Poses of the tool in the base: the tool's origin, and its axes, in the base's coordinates. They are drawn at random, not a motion.
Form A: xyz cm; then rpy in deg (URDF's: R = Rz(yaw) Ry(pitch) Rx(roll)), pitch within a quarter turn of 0, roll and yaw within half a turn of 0.
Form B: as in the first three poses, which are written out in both.
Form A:
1: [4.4, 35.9, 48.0, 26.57, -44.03, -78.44]
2: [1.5, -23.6, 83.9, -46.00, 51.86, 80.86]
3: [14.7, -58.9, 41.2, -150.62, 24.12, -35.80]
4: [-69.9, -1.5, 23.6, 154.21, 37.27, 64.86]
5: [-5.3, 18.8, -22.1, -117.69, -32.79, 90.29]
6: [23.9, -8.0, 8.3, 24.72, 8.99, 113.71]
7: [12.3, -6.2, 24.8, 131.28, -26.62, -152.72]
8: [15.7, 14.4, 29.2, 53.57, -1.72, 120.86]
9: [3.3, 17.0, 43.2, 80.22, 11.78, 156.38]
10: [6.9, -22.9, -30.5, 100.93, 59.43, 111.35]
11: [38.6, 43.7, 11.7, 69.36, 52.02, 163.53]
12: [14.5, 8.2, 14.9, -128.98, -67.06, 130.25]
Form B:
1: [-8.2, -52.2, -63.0, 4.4, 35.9, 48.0]
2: [-72.6, 10.8, 91.6, 1.5, -23.6, 83.9]
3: [-134.6, 51.9, 17.7, 14.7, -58.9, 41.2]
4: [110.3, 82.6, -22.2, -69.9, -1.5, 23.6]
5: [-65.3, -94.0, 24.9, -5.3, 18.8, -22.1]
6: [7.1, 30.0, 109.5, 23.9, -8.0, 8.3]
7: [17.8, -134.5, -51.8, 12.3, -6.2, 24.8]
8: [33.4, 55.0, 111.2, 15.7, 14.4, 29.2]
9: [8.6, 101.9, 115.8, 3.3, 17.0, 43.2]
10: [15.4, 96.0, 31.7, 6.9, -22.9, -30.5]
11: [-42.0, 82.7, 103.1, 38.6, 43.7, 11.7]
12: [-13.3, -103.8, 15.4, 14.5, 8.2, 14.9]
